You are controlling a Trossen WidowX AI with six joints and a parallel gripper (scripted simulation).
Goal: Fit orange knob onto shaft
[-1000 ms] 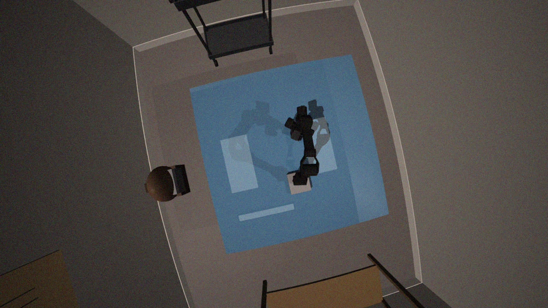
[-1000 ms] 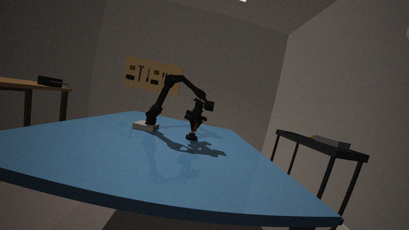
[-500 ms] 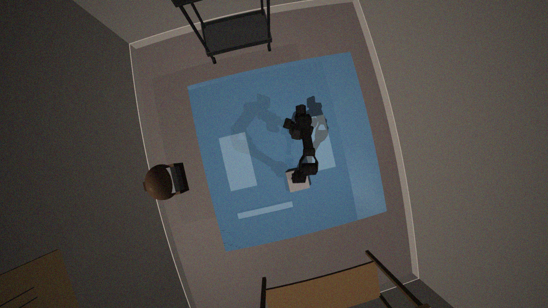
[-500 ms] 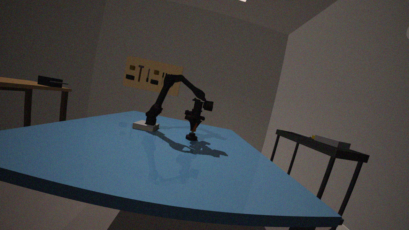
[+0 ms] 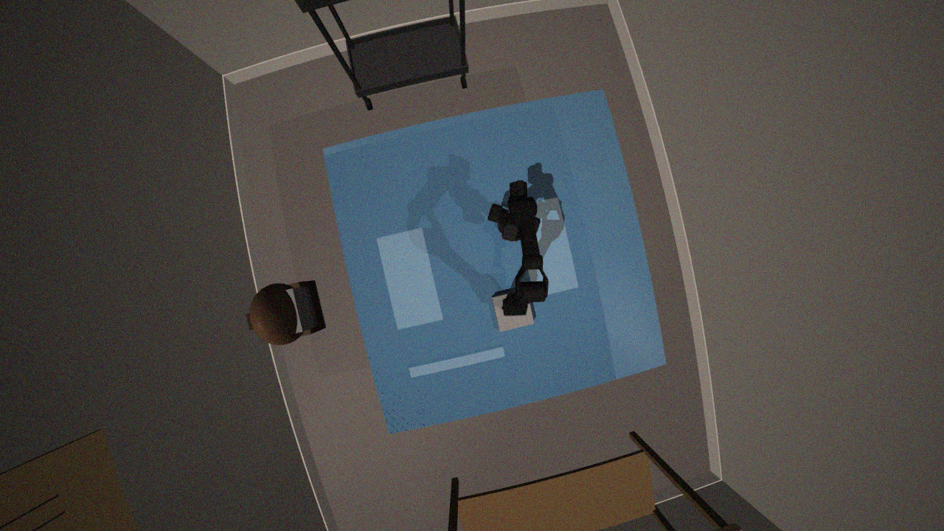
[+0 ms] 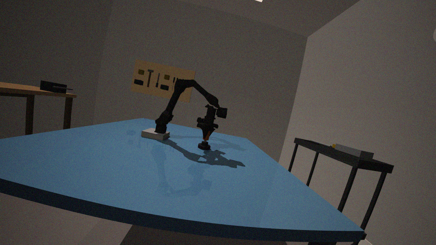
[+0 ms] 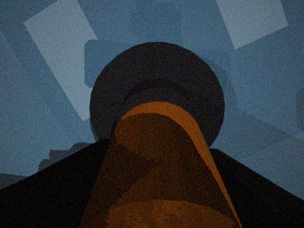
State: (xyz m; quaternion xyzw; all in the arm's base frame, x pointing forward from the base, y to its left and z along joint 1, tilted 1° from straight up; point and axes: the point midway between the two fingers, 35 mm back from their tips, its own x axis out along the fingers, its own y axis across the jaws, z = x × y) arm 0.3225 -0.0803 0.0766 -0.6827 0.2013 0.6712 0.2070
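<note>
My gripper tip is 40 mm above the round dark pedestal. Round my gripper tip: orange knob (30 mm above).
</note>
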